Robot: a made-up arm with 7 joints.
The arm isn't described. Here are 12 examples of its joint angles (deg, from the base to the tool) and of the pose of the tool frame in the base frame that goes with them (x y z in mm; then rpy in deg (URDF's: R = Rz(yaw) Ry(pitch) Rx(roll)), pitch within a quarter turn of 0, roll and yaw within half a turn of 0).
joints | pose
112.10 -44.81 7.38 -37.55 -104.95 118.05 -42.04 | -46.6 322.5 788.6 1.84 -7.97 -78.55
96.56 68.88 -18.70 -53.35 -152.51 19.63 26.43 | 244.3 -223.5 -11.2 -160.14 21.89 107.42
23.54 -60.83 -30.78 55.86 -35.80 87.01 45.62 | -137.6 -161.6 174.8 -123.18 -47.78 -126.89
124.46 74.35 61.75 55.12 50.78 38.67 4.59 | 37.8 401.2 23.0 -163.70 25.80 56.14
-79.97 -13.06 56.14 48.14 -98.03 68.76 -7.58 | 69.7 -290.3 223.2 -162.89 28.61 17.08
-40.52 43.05 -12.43 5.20 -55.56 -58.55 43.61 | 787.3 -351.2 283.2 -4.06 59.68 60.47
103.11 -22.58 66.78 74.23 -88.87 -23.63 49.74 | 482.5 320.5 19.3 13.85 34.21 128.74
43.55 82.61 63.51 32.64 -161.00 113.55 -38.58 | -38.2 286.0 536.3 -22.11 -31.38 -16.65
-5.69 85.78 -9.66 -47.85 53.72 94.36 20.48 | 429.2 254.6 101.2 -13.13 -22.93 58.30
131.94 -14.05 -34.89 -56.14 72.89 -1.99 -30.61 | 737.5 -149.2 830.0 -44.83 16.19 7.27
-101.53 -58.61 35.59 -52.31 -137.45 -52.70 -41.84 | 284.8 -220.8 307.2 -45.36 -2.70 -17.68
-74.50 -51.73 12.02 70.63 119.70 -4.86 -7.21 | -323.4 28.1 254.3 -41.29 65.38 167.07
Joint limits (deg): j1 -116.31..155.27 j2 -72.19..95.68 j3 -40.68..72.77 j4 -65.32..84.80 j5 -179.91..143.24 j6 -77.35..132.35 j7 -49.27..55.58
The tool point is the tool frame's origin. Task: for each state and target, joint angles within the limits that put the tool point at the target. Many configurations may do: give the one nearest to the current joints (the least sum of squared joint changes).
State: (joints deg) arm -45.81 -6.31 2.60 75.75 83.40 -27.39 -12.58
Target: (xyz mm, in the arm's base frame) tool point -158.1 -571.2 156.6
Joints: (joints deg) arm -30.71 15.58 12.32 70.27 73.31 -11.65 -5.21
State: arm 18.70 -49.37 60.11 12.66 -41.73 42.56 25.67
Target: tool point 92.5 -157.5 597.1
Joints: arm 9.64 -56.54 42.41 7.46 -37.38 51.79 30.15
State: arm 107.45 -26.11 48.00 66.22 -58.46 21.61 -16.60
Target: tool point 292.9 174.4 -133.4
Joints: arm 113.08 -11.94 50.23 57.96 -42.06 21.48 -21.54
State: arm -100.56 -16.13 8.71 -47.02 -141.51 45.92 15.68
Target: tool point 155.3 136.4 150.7
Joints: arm -116.31 -37.12 -8.70 -32.24 -134.73 23.95 -17.67
